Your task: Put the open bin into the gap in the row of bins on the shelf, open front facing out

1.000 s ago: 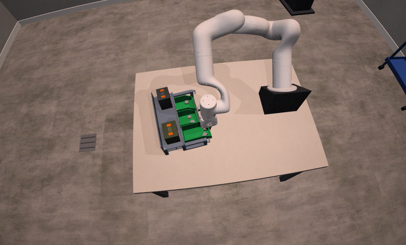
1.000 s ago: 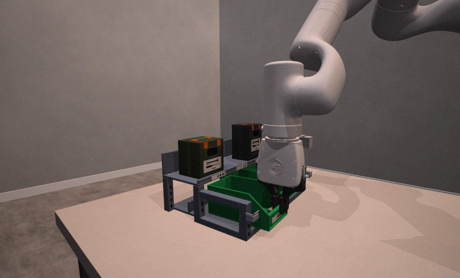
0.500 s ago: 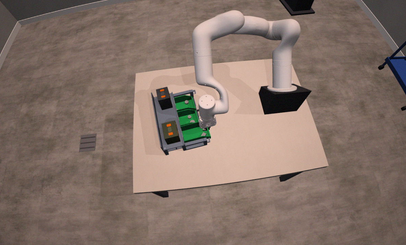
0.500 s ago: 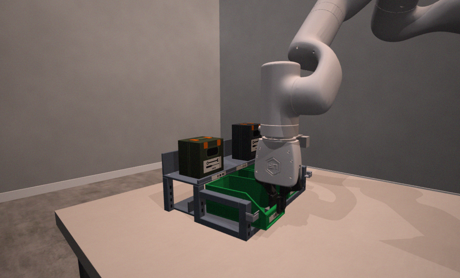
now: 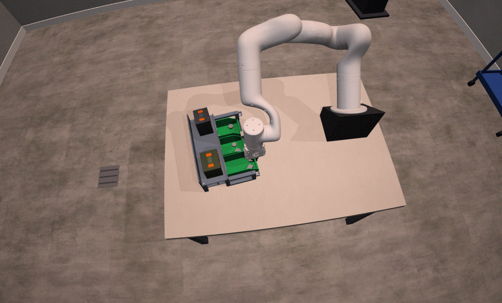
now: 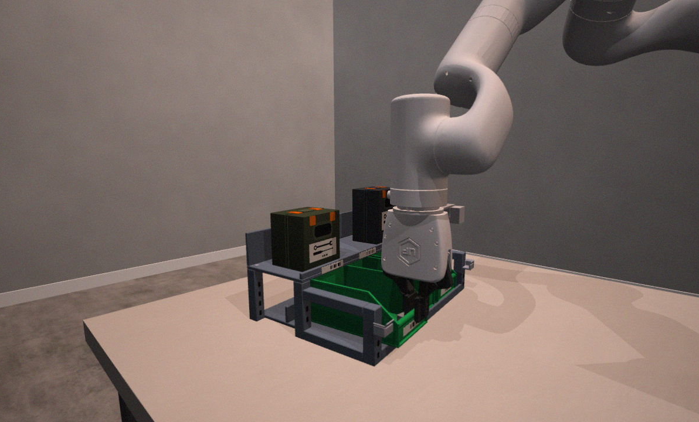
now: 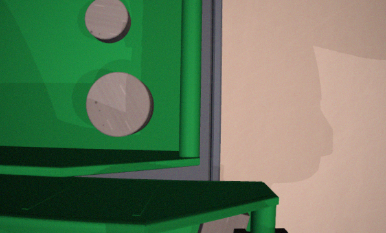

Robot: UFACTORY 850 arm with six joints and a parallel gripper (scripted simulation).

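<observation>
The grey shelf lies 140 mm ahead of my hand and 90 mm to the right of it. From my hand the other things lie so: black box: 210 mm ahead, 210 mm to the right, 100 mm above.
</observation>
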